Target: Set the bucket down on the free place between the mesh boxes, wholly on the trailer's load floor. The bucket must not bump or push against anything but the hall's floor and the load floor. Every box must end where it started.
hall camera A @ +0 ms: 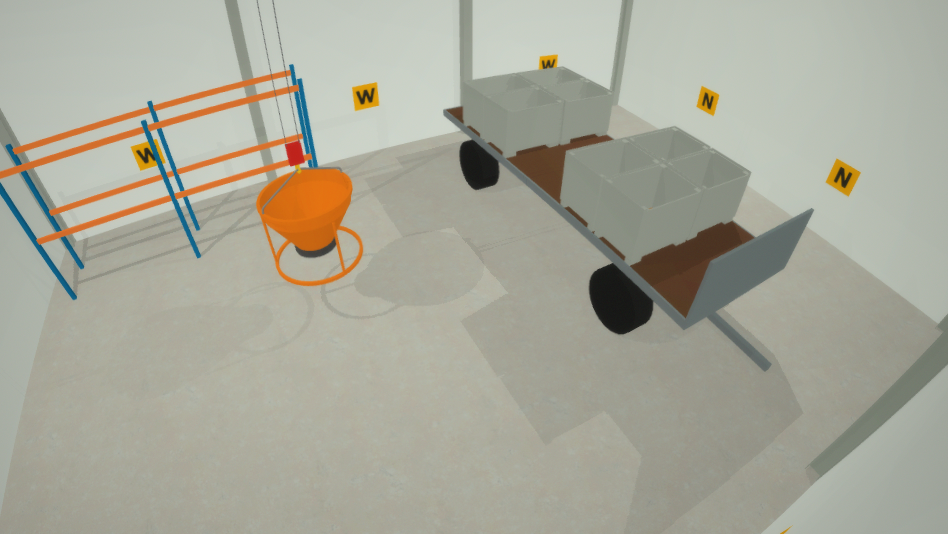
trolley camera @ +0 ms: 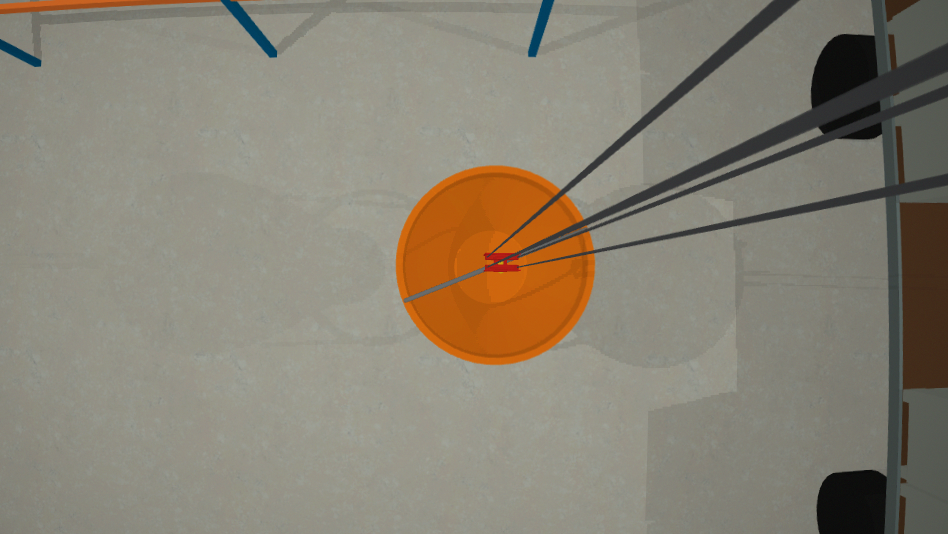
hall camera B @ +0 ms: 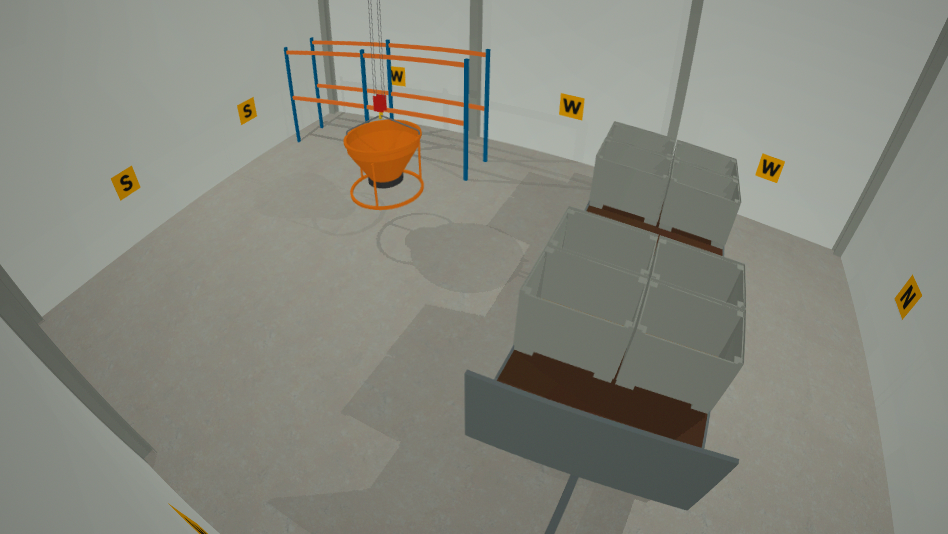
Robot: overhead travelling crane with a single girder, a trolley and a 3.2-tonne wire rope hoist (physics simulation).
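Observation:
The orange bucket [hall camera A: 305, 215] [hall camera B: 382, 155] [trolley camera: 464, 325] hangs upright on its grey bail, its foot ring above the hall floor, with its shadow set apart from the ring. My hook [hall camera A: 298, 170] [hall camera B: 380, 116] [trolley camera: 501, 262], under the red block, is shut on the bail. The trailer stands to the right in the trolley view. Its brown load floor [hall camera A: 540, 175] [trolley camera: 925, 298] shows between the far mesh boxes [hall camera A: 530, 126] [hall camera B: 696, 208] and the near mesh boxes [hall camera A: 646, 222] [hall camera B: 570, 325]. The bucket is beside the trailer, roughly level with this gap. In hall camera B, the near boxes hide most of the gap.
A blue and orange rack [hall camera A: 171, 188] [hall camera B: 466, 119] [trolley camera: 540, 29] stands by the W wall, close to the bucket's side. The trailer has black wheels [hall camera A: 620, 298] [trolley camera: 852, 86] and a grey end board [hall camera A: 752, 265] [hall camera B: 590, 437]. A drawbar [hall camera A: 739, 341] extends beyond that board.

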